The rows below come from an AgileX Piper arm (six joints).
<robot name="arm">
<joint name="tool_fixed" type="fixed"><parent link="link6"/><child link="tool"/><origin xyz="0 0 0" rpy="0 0 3.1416"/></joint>
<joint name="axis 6" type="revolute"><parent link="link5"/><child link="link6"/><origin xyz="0 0.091 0" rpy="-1.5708 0 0"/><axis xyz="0 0 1"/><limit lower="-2.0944" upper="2.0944"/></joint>
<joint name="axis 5" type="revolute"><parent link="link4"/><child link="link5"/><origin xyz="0 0 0" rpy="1.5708 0 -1.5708"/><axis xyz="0 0 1"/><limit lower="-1.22" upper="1.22"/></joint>
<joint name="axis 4" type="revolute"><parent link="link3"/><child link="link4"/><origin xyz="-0.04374 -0.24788 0" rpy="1.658 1.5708 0"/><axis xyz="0 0 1"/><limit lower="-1.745" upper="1.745"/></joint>
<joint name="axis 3" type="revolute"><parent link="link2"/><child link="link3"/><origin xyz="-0.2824 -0.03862 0" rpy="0 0 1.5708"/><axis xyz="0 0 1"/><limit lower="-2.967" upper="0"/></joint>
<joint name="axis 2" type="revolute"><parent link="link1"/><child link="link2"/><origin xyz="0 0 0" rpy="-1.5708 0 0"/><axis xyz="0 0 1"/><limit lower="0" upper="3.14"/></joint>
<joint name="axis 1" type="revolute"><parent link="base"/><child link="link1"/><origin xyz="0 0 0.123" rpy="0 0 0"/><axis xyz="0 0 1"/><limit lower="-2.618" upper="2.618"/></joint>
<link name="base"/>
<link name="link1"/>
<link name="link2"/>
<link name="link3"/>
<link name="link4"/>
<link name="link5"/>
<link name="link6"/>
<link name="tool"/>
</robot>
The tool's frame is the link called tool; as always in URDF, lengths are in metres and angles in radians.
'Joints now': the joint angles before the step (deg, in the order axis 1, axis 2, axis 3, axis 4, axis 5, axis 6). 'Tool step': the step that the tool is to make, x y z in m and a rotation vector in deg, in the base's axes. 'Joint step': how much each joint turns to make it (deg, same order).
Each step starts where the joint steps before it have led.
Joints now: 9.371 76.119 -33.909 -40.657 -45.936 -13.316
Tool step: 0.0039 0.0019 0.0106 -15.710 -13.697 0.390
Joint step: 0.000 -0.070 -2.238 -1.632 0.207 -18.557
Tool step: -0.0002 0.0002 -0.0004 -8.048 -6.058 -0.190
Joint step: 0.008 -0.010 0.018 -0.328 0.109 -9.847
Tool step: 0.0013 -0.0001 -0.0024 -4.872 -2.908 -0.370
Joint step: -0.001 0.384 -0.005 -0.046 0.457 -5.785
